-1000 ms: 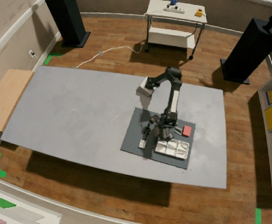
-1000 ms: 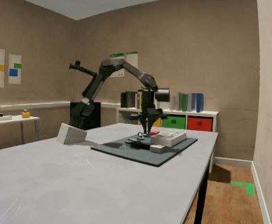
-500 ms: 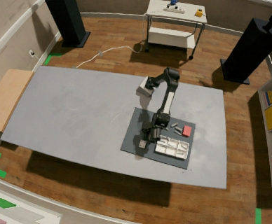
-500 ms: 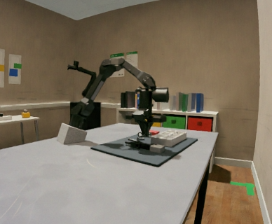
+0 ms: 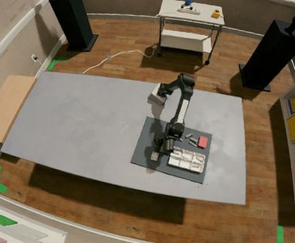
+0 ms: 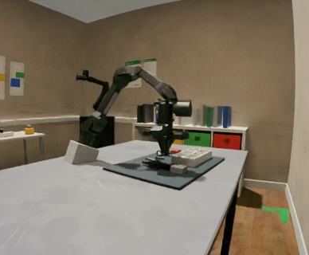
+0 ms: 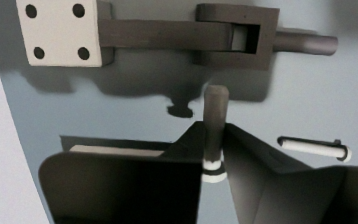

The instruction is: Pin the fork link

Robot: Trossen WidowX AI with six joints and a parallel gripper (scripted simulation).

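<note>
Now: the headed pin 3 cm below my hand. From my hand the other things lie so: eye plate: 1 cm ahead, 5 cm to the right, 7 cm below; then mat: 1 cm ahead, 5 cm to the left, 8 cm below; then fork link: 3 cm behind, 4 cm to the right, 7 cm below.
</note>
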